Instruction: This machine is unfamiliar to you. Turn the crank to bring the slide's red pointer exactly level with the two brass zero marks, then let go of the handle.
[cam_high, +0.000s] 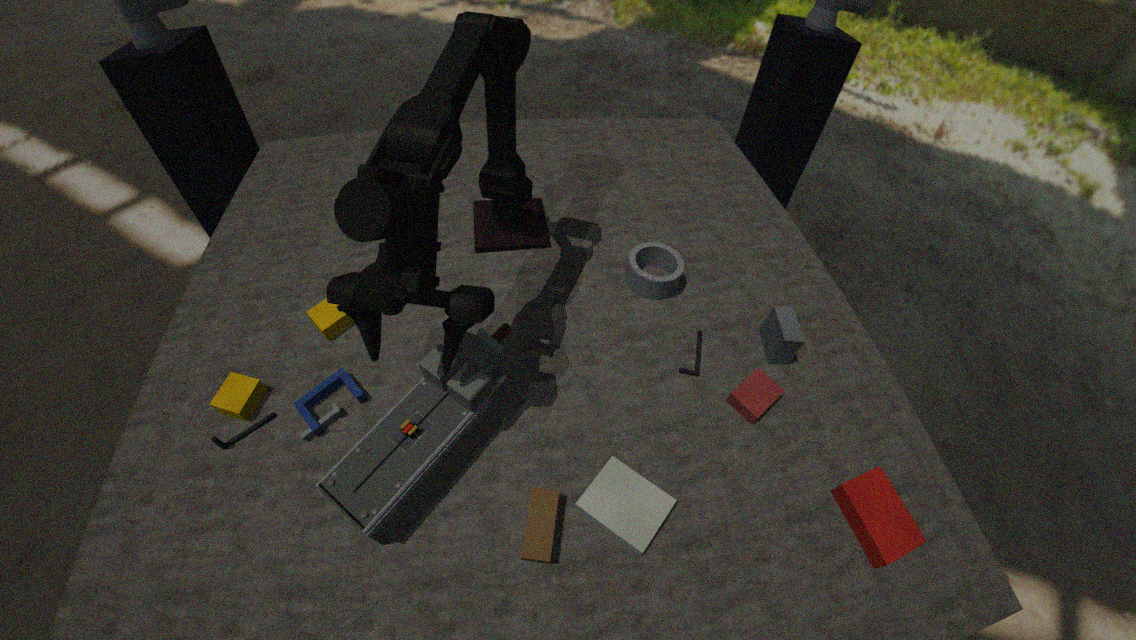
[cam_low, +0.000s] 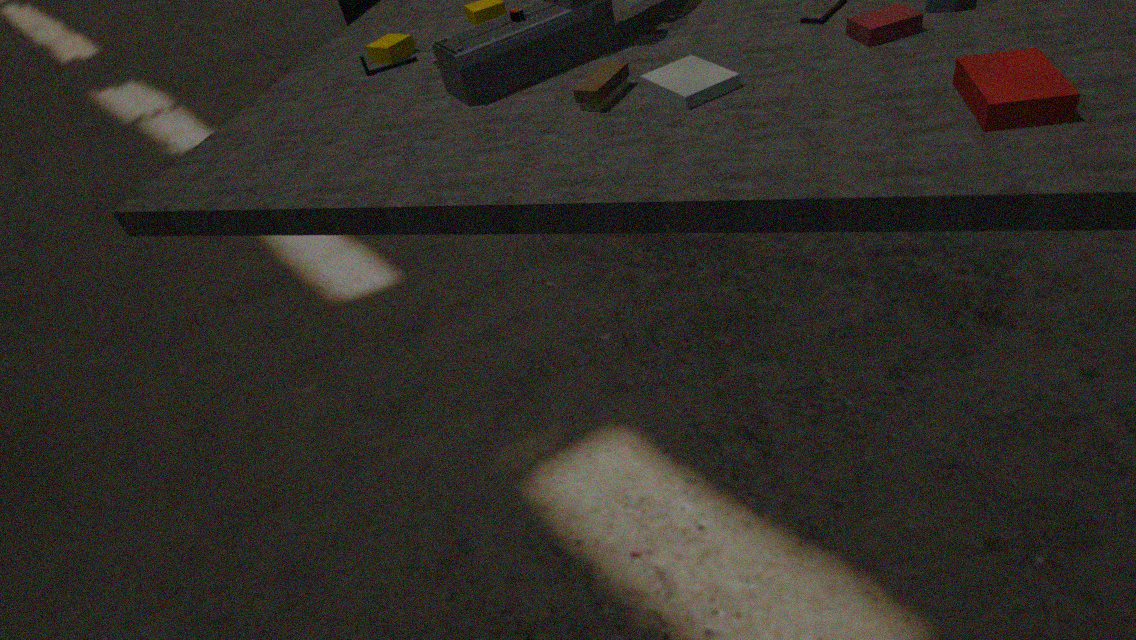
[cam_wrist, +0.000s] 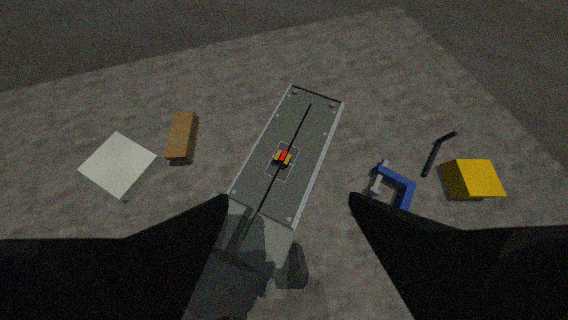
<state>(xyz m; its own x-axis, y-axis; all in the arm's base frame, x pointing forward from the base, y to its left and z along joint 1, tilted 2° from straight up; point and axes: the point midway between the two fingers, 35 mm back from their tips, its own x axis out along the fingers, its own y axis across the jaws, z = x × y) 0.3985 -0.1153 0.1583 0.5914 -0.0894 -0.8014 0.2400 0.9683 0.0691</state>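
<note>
Right now my gripper tip is 100 mm to the right of the brown crank handle, 90 mm past it and 80 mm above it. Round my gripper tip: white plate (260 mm to the left, 140 mm ahead, 130 mm below); then red pointer (60 mm below, 60 mm ahead, 10 mm to the right); then brown block (160 mm ahead, 150 mm to the left, 130 mm below).
</note>
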